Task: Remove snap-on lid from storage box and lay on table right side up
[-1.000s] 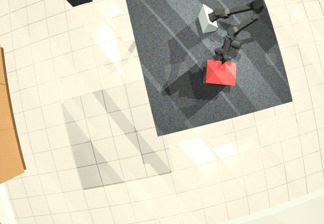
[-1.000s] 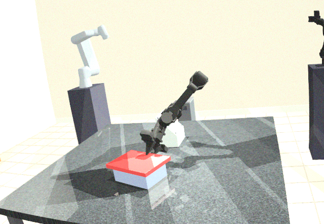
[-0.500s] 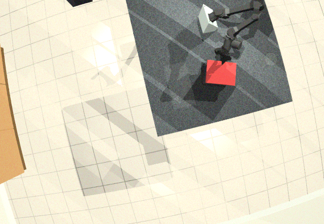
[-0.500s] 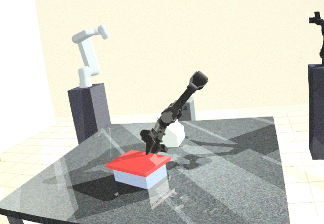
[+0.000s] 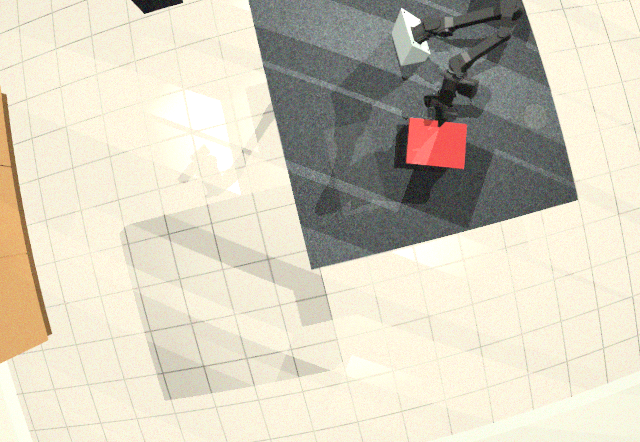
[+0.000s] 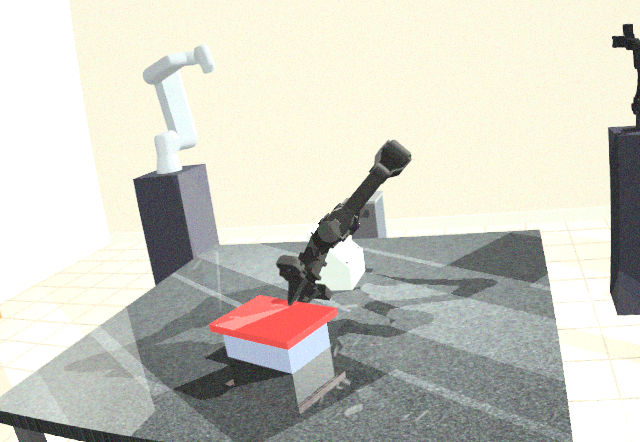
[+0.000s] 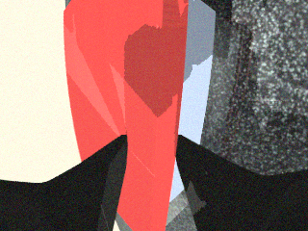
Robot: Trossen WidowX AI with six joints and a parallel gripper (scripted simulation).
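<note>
Right now the red lid is 7 cm ahead of my gripper tip, 2 cm to the right of it and 1 cm above it. From my gripper tip the other things lie so: storage box 7 cm ahead, 2 cm to the right, 4 cm below.
</note>
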